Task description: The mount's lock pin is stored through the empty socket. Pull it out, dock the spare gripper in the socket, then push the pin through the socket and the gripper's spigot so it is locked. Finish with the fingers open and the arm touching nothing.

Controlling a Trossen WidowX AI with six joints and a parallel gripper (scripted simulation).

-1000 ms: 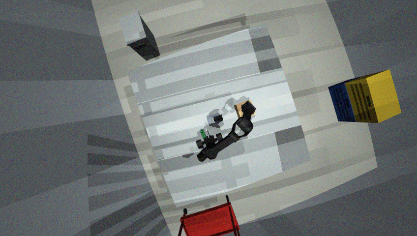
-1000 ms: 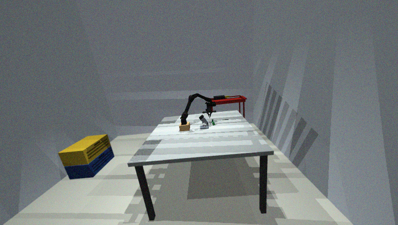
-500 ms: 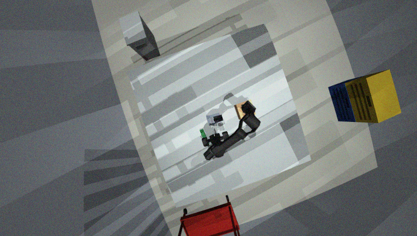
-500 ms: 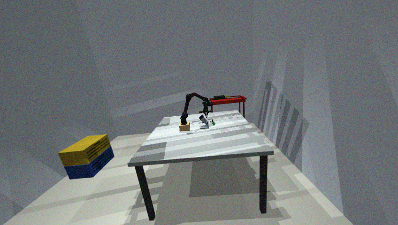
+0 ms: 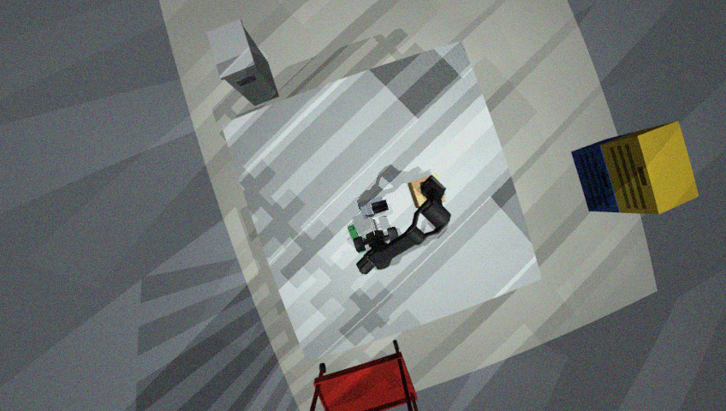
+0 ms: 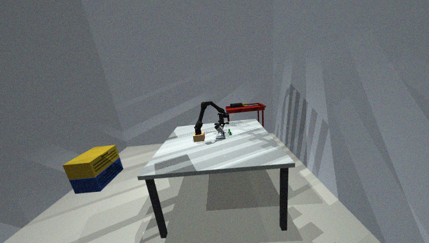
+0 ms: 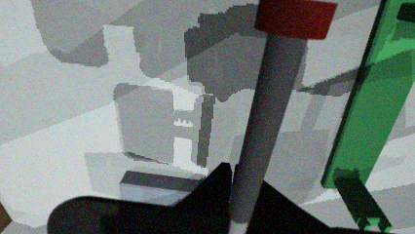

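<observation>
My gripper tip is 11 cm to the left of the grey mount and 1 cm past it. Also, from my gripper tip: spare gripper 11 cm to the right, 6 cm above, 3 cm behind; then green part 9 cm ahead, 3 cm below, 2 cm to the left.
</observation>
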